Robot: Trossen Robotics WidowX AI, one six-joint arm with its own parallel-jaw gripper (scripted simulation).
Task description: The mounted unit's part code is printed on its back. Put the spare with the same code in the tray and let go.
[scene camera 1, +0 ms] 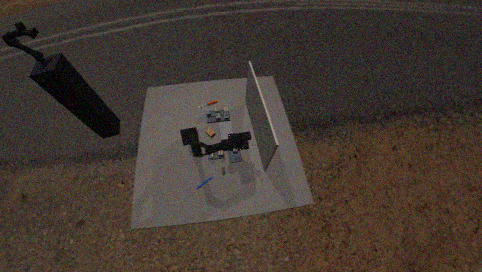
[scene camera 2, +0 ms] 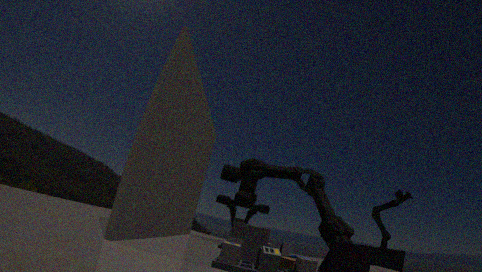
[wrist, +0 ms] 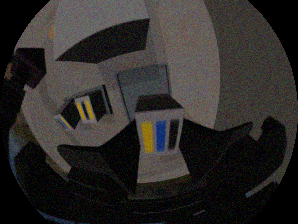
Note:
In view: the gripper (scene camera 2: 237,227) and a tray (wrist: 154,78).
The gripper is seen too in the wrist view (wrist: 155,119).

